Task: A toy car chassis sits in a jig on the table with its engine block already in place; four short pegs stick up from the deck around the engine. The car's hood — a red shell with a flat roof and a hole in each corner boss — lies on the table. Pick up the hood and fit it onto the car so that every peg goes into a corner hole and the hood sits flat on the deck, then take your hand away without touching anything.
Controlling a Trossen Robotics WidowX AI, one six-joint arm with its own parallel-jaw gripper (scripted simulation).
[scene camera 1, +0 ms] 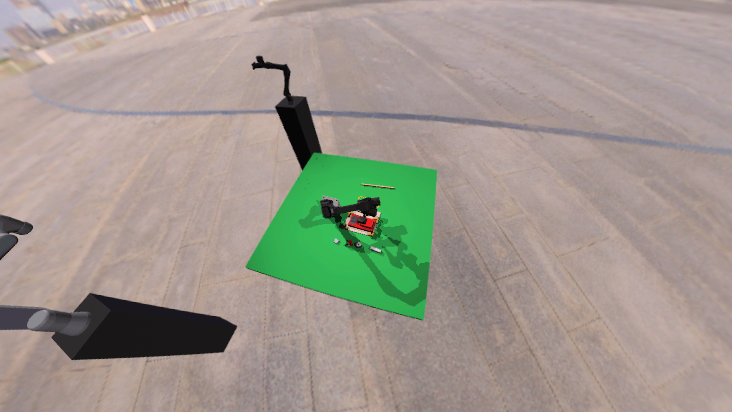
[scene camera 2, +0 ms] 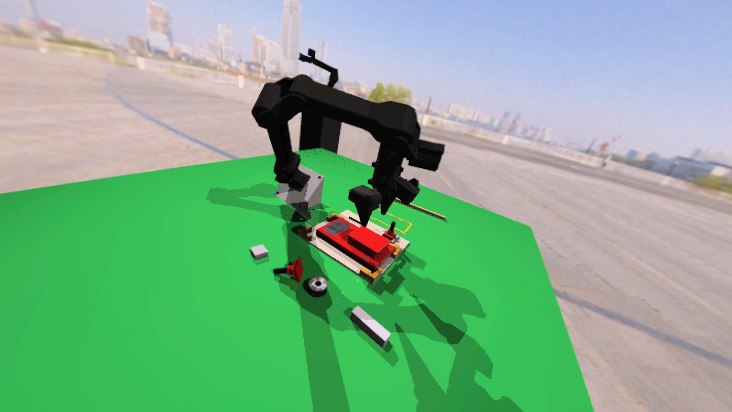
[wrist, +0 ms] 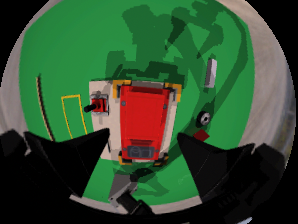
Scene:
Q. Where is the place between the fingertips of my gripper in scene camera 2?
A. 373,220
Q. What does my gripper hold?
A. Nothing.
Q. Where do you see a red hood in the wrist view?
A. At 143,111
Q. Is my gripper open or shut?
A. Open.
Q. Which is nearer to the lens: the red hood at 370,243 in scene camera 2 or the grey bar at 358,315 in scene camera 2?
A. The grey bar.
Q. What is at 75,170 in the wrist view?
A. My gripper.

